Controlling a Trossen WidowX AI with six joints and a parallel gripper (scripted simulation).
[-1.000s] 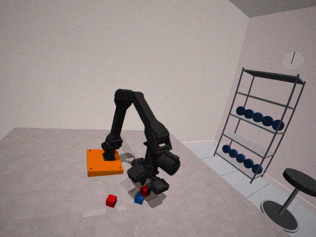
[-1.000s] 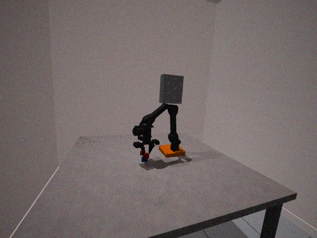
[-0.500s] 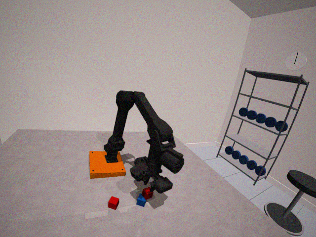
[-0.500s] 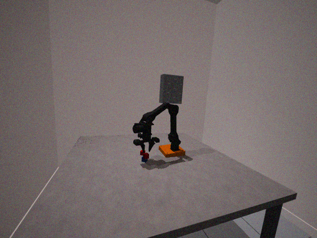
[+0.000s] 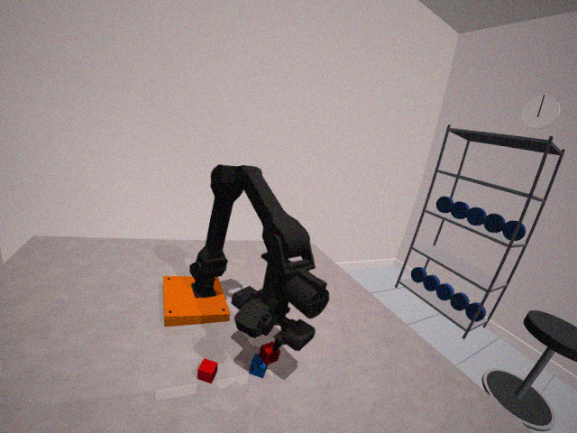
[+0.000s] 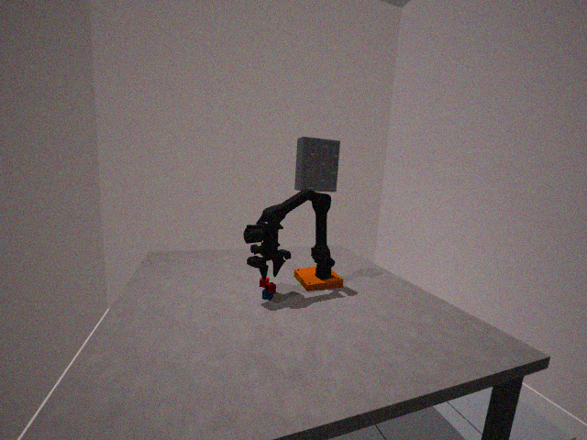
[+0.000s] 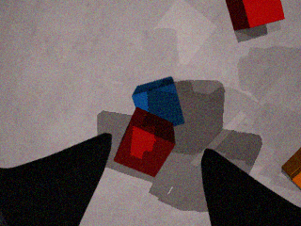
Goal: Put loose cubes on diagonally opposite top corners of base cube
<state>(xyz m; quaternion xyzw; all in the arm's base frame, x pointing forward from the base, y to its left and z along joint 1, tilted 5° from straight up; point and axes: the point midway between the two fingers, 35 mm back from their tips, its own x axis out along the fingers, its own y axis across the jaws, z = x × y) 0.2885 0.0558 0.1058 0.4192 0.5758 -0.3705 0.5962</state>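
Now: gripper tip 7 cm above the blue cube.
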